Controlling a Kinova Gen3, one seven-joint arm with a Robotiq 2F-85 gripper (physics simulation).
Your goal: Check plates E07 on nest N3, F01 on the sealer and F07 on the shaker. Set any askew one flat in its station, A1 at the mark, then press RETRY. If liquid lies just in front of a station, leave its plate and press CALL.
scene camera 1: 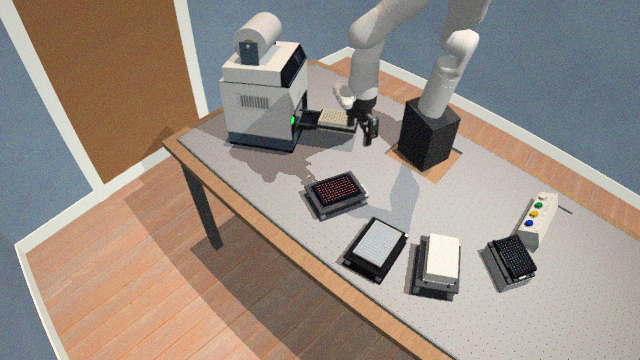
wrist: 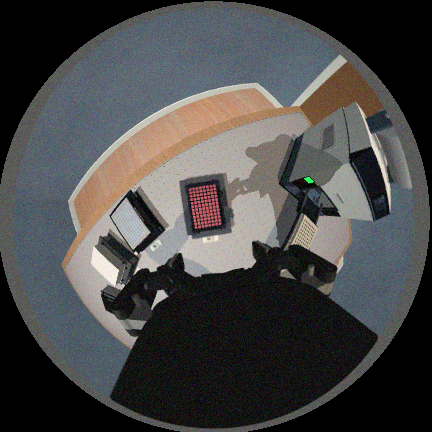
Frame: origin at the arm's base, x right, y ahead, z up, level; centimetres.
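Seen in the pictures: gripper, fingertip midpoint: point(scene camera 1: 358, 135) point(wrist: 217, 254); arm's base, link origin: point(scene camera 1: 430, 108).
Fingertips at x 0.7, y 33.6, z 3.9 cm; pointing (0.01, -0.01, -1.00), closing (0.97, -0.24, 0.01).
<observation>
Offsets run from my fingertips to a thing's top centre.
The sealer {dz +22.3, dx +43.1, dy +3.6 cm} point(scene camera 1: 260, 120) point(wrist: 320, 145) shows a green light, and a beige plate {dz -11.8, dx +22.0, dy -12.2 cm} point(scene camera 1: 334, 118) point(wrist: 304, 231) lies on its extended tray. A red-welled plate {dz -17.8, dx +0.7, dy +6.3 cm} point(scene camera 1: 339, 189) point(wrist: 205, 207) sits on a dark station. A pale blue plate {dz -17.3, dx -21.7, dy +10.5 cm} point(scene camera 1: 380, 242) point(wrist: 131, 223) lies on a black station. A black plate {dz -15.4, dx -52.2, dy -16.3 cm} point(scene camera 1: 514, 256) sits on a grey station beside the button box {dz -14.9, dx -50.6, dy -38.7 cm} point(scene camera 1: 534, 236). Labels are too small to read, so I cannot tell which are nest N3 and the shaker. My gripper point(scene camera 1: 371, 137) point(wrist: 217, 254) is open and empty, raised near the outer end of the sealer's tray, partly overlapping it in the scene view.
A white block {dz -13.7, dx -37.4, dy +2.1 cm} point(scene camera 1: 443, 257) point(wrist: 106, 266) stands on another dark station, between the pale blue and black plates. The button box carries white, green, yellow and blue buttons. The arm's black pedestal point(scene camera 1: 427, 137) stands right of the gripper. Small pale tags lie by two stations in the wrist view.
</observation>
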